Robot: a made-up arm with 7 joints.
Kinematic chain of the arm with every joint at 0, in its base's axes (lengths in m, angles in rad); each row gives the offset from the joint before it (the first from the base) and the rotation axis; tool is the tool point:
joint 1: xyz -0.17 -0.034 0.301 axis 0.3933 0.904 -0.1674
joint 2: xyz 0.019 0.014 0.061 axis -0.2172 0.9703 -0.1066
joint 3: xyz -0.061 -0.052 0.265 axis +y
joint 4: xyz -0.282 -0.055 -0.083 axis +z
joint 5: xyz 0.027 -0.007 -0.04 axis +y
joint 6: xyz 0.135 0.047 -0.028 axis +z
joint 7: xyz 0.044 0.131 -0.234 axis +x
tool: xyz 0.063 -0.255 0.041
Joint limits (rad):
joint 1: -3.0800..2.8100
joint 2: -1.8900..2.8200
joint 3: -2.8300..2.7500
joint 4: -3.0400..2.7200
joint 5: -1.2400..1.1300
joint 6: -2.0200..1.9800
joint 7: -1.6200..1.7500
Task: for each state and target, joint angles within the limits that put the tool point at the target. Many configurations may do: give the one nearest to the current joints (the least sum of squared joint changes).
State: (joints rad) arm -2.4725 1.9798 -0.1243 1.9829 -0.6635 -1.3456 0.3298
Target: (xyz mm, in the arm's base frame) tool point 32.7 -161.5 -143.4
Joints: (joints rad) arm -2.8618 1.5746 -0.2474 2.3430 -0.4888 -1.4396 0.7364
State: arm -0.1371 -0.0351 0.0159 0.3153 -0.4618 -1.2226 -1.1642
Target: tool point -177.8 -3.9 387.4
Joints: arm -0.1128 -0.0516 0.0069 0.3194 0.3152 -1.1758 -1.6014
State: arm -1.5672 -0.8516 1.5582 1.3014 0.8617 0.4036 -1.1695
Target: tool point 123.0 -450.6 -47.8
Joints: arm -1.8914 -1.3060 1.2165 1.2156 0.8914 0.3274 -1.0102
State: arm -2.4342 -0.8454 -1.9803 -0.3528 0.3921 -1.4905 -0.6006
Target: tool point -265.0 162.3 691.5
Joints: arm -1.6939 -0.2663 -1.8602 -0.4581 0.6990 -1.5017 0.2482
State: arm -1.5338 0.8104 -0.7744 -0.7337 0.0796 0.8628 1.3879
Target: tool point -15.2 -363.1 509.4
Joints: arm -1.5121 0.9461 -0.6964 -1.0286 -0.1440 0.7583 1.2411
